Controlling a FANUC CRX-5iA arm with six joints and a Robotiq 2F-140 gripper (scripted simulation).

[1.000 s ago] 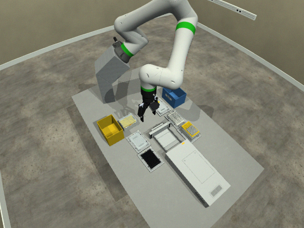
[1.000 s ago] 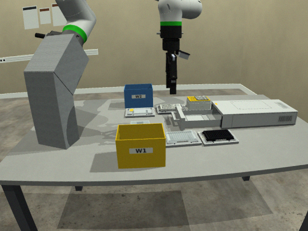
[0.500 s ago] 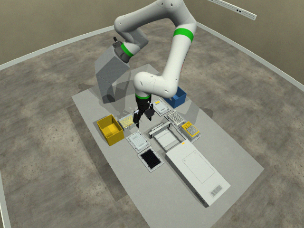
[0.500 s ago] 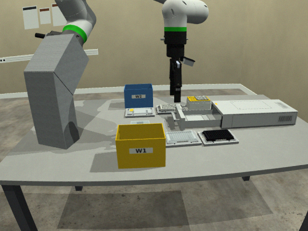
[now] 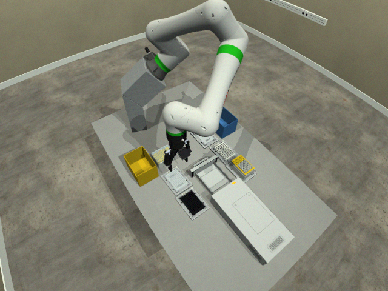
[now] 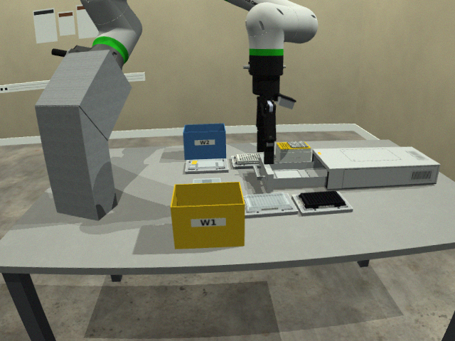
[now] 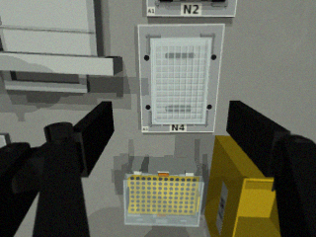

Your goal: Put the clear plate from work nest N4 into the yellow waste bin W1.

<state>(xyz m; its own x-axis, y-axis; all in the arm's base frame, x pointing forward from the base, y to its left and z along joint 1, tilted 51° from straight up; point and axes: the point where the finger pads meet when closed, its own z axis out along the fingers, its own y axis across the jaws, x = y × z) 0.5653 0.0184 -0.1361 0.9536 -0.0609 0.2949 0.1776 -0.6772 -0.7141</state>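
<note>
The clear plate is 16 cm below my hand, 2 cm to the right of it and 1 cm ahead of it. Round my hand: nest N4: 17 cm below, 2 cm to the right, 1 cm ahead; then black plate: 18 cm ahead, 16 cm below; then yellow bin W1: 18 cm to the right, 15 cm behind, 14 cm below.
</note>
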